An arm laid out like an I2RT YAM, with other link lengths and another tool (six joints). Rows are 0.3 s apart.
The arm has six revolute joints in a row. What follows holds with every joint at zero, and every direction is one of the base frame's.
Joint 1 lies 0.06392 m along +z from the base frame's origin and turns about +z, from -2.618 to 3.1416 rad.
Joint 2 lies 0.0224 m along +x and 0.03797 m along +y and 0.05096 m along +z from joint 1 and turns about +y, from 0 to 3.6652 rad.
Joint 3 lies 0.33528 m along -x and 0.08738 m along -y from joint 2 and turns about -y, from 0 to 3.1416 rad.
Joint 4 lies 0.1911 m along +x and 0.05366 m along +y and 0.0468 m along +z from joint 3 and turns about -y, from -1.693 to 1.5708 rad.
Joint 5 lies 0.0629 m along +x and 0.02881 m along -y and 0.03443 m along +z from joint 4 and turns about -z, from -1.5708 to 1.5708 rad.
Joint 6 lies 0.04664 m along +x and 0.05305 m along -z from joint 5 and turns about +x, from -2.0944 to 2.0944 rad.
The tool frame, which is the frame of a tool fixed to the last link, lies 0.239 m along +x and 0.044 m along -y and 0.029 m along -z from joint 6; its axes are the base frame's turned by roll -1.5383, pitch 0.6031 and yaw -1.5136 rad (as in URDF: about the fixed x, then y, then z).
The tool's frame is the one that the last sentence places.
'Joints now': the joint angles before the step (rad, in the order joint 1, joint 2, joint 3, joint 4, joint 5, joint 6). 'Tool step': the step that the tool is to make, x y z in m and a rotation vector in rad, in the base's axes. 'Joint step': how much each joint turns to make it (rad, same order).
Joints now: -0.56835 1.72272 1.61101 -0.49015 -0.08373 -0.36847
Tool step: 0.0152 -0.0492 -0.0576 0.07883 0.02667 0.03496
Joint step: -0.13906 0.18436 0.06266 0.04185 -0.16780 -0.06692
